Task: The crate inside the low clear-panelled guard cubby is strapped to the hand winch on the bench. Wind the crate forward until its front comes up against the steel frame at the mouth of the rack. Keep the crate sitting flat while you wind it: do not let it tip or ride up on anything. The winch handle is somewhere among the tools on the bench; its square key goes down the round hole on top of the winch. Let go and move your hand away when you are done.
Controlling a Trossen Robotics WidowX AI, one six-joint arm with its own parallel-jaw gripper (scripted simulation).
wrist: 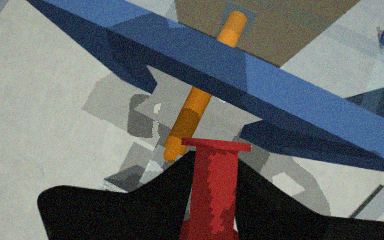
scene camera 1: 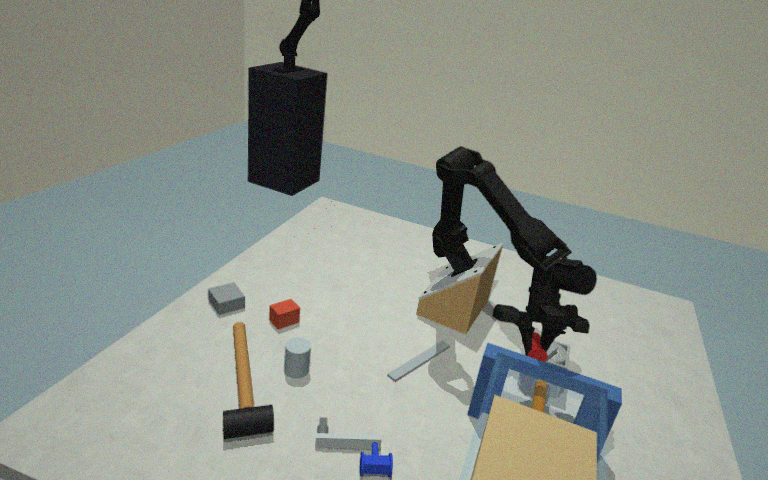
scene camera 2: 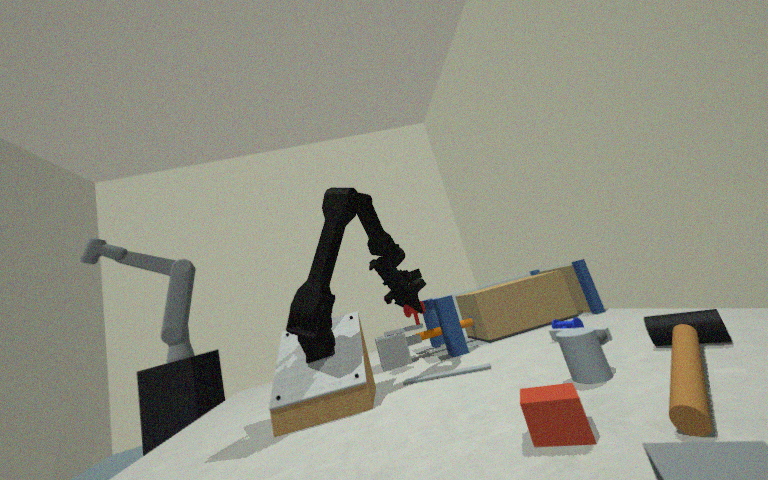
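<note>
There is a hammer (scene camera 2: 689,412) (scene camera 1: 248,420), and for the wrist view the hammer is out of frame. I also see a flat grey bar (scene camera 1: 422,358). As for my gripper (scene camera 1: 534,358) (wrist: 211,158) (scene camera 2: 419,313), I find it in the wrist view as well as in both of the scene views.
</note>
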